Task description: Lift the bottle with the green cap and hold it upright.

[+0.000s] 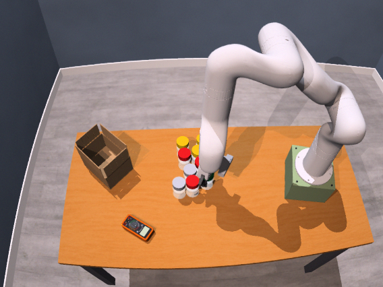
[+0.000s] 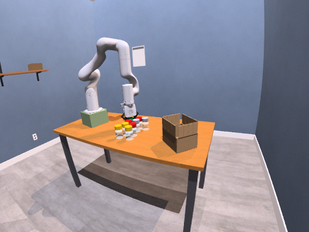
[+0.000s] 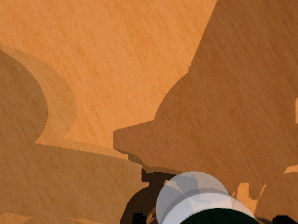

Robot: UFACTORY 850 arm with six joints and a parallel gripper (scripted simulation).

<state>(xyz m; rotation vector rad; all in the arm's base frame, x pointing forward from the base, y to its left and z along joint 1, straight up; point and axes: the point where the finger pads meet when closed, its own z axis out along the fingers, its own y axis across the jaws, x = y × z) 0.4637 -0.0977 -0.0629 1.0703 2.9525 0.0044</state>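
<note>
Now: the green-capped bottle 2 cm below my hand. Round my hand: multimeter 33 cm ahead, 15 cm to the left, 5 cm below.
</note>
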